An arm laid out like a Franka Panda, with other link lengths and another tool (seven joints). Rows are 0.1 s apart.
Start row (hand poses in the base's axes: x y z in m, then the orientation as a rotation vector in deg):
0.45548 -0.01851 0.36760 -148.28 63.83 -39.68
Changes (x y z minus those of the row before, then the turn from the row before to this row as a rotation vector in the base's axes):
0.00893 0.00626 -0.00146 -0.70 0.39 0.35
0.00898 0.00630 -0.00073 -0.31 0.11 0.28
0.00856 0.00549 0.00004 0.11 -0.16 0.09
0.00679 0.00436 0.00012 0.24 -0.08 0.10
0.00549 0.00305 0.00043 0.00 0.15 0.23
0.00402 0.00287 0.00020 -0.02 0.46 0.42
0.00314 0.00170 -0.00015 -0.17 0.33 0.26
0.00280 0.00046 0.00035 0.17 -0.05 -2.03
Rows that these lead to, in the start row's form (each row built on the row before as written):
0.46441 -0.01225 0.36614 -149.24 63.42 -39.64
0.47339 -0.00595 0.36541 -149.67 63.05 -39.67
0.48195 -0.00046 0.36545 -149.51 62.89 -39.77
0.48874 0.00390 0.36557 -149.30 62.75 -39.67
0.49423 0.00695 0.36600 -149.48 62.48 -39.44
0.49825 0.00982 0.36620 -149.94 62.03 -38.80
0.50139 0.01152 0.36605 -150.38 61.75 -38.46
0.50419 0.01198 0.36640 -149.44 64.55 -38.82

